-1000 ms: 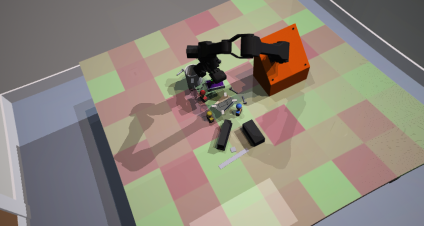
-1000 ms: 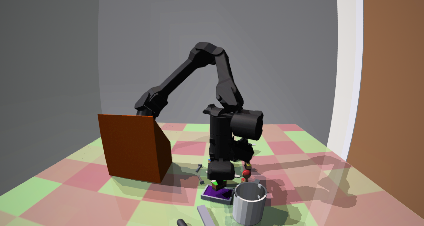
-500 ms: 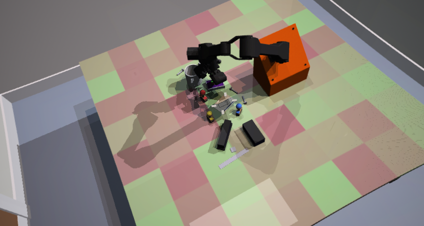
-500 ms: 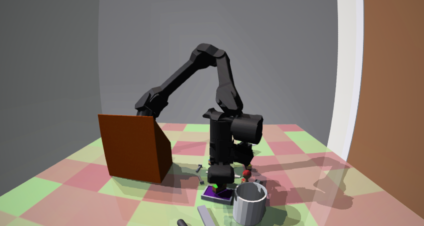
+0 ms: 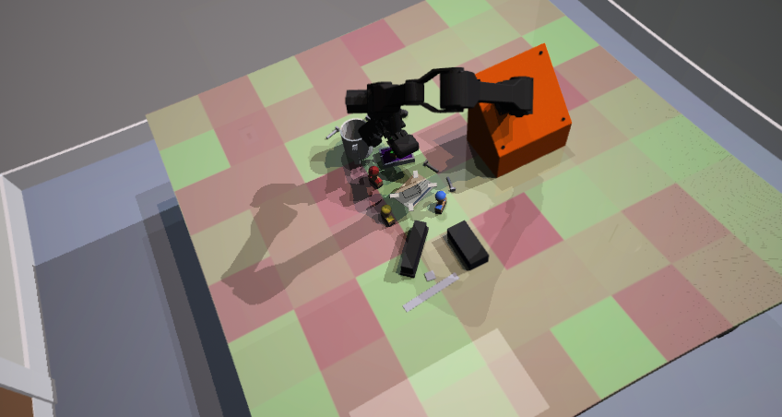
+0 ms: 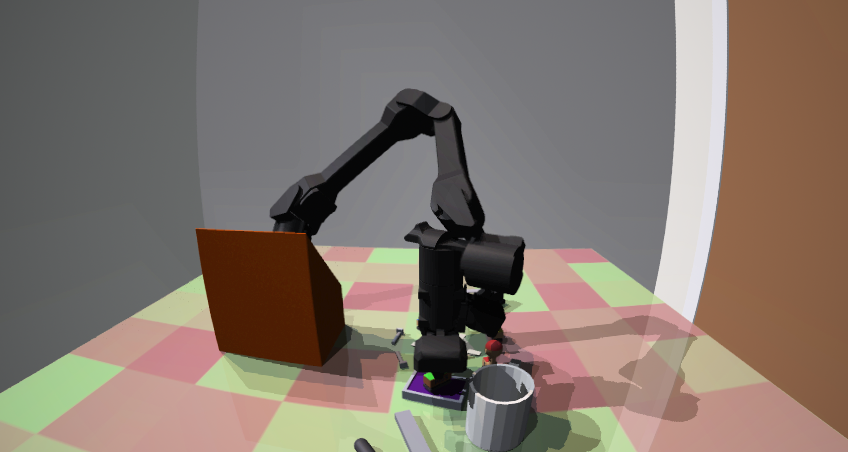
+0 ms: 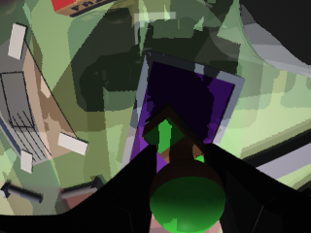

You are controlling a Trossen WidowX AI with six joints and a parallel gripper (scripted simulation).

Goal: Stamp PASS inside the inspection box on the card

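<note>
My gripper tip is now right at the green-knobbed stamp. Also, from my gripper tip: grey bar 20 mm behind, 120 mm to the right, 30 mm below; ink pad 40 mm below; red-knobbed stamp 90 mm ahead, 50 mm to the left, 20 mm below.
</note>
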